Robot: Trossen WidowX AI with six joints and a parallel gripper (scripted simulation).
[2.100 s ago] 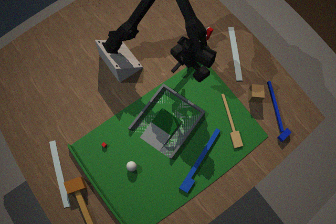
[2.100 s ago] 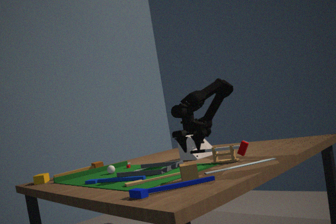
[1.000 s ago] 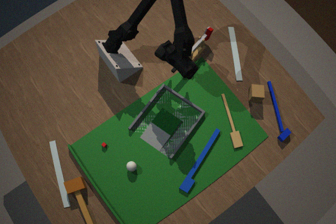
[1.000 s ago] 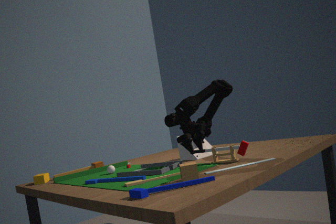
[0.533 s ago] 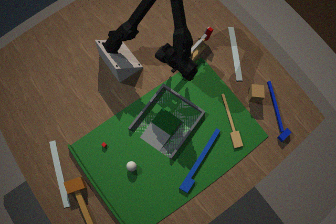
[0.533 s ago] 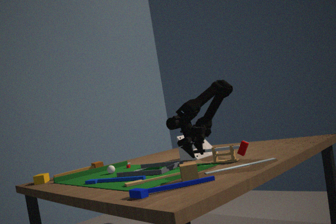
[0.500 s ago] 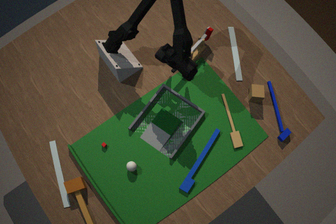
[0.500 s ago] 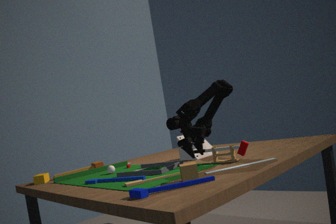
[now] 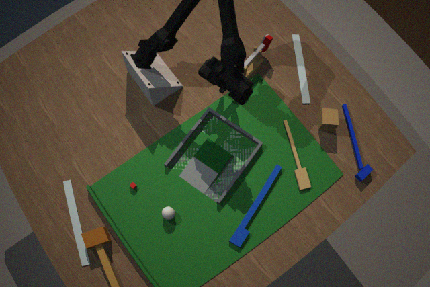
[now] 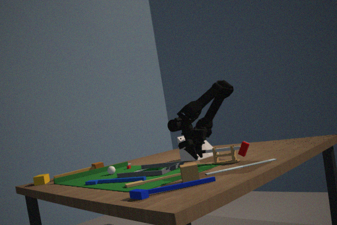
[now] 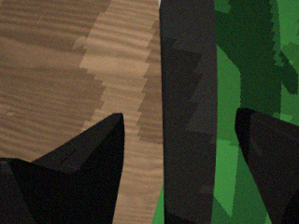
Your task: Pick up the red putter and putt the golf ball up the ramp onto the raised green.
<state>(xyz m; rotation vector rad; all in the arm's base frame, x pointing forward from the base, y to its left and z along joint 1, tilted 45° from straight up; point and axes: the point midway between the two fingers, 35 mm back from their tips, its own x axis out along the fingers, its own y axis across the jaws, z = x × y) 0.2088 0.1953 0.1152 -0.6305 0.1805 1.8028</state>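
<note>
My gripper tip is 140 mm short of the small red cube, 440 mm to the left of it and 20 mm above it. The rest, counted from my gripper tip: tan cube (270 mm ahead, 250 mm to the left); white golf ball (280 mm ahead, 380 mm to the right, 10 mm below).
</note>
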